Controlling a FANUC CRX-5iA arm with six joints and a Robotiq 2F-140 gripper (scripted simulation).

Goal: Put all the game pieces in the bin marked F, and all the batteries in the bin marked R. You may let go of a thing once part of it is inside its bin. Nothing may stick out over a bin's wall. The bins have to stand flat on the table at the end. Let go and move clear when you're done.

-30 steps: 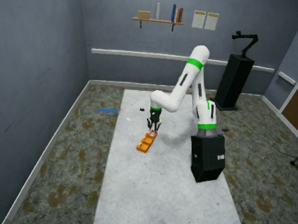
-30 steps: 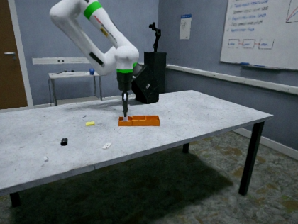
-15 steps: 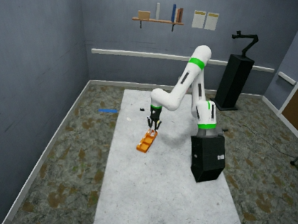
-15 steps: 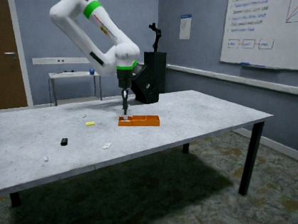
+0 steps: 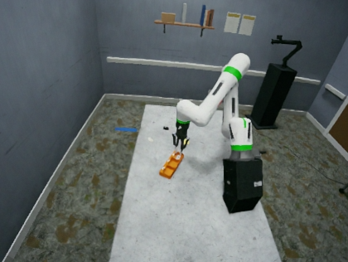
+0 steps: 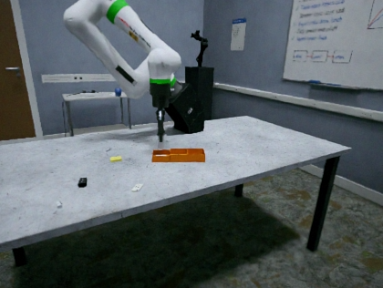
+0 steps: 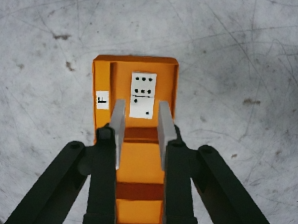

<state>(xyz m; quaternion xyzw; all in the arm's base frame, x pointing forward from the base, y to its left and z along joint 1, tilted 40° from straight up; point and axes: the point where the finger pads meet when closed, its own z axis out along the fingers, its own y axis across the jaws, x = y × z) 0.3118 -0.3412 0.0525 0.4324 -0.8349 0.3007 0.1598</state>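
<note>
Now: hand 240 mm to the left of the white domino, 190 mm short of it and 90 mm above it. The rest, counted from my hand: orange bin block: 70 mm below, 60 mm to the left, 50 mm ahead; then yellow flat piece: 180 mm to the right, 110 mm behind, 90 mm below; then black battery: 380 mm to the right, 80 mm below, 30 mm ahead.
</note>
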